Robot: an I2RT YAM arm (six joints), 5 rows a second.
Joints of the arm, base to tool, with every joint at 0 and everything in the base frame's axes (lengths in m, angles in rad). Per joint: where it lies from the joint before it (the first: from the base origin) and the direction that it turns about. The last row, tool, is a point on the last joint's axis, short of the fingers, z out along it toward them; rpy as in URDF.
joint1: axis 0 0 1 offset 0 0 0.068
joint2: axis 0 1 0 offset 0.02 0.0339 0.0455
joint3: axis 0 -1 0 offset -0.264 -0.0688 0
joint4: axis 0 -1 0 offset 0.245 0.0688 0.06
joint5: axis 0 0 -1 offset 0.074 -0.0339 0.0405
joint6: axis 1 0 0 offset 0.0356 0 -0.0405
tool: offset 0 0 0 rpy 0 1.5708 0
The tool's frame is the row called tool.
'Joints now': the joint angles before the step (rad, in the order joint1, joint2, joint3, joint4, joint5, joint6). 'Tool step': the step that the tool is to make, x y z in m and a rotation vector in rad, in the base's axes. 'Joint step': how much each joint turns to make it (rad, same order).
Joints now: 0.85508, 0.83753, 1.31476, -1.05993, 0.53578, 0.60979
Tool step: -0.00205, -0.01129, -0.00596, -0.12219, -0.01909, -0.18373
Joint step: -0.00040, 0.00000, 0.00040, -0.10453, 0.20369, 0.04042
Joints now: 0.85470, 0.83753, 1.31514, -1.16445, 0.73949, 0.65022
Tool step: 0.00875, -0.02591, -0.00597, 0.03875, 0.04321, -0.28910
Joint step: -0.23083, -0.00002, -0.00001, -0.08086, 0.00532, 0.11098
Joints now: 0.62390, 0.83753, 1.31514, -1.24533, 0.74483, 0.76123
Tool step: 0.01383, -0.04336, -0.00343, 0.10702, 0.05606, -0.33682
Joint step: -0.46622, 0.01183, 0.00000, 0.00384, -0.17589, -0.00500
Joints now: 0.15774, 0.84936, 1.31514, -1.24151, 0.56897, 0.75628
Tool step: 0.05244, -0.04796, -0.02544, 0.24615, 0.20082, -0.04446
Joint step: -0.41618, 0.20178, 0.00532, 0.02632, -0.41962, -0.13199
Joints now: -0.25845, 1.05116, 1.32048, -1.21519, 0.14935, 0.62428
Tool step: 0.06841, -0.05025, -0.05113, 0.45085, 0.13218, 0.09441
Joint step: -0.18656, 0.33989, 0.04883, -0.00039, -0.46274, -0.07096
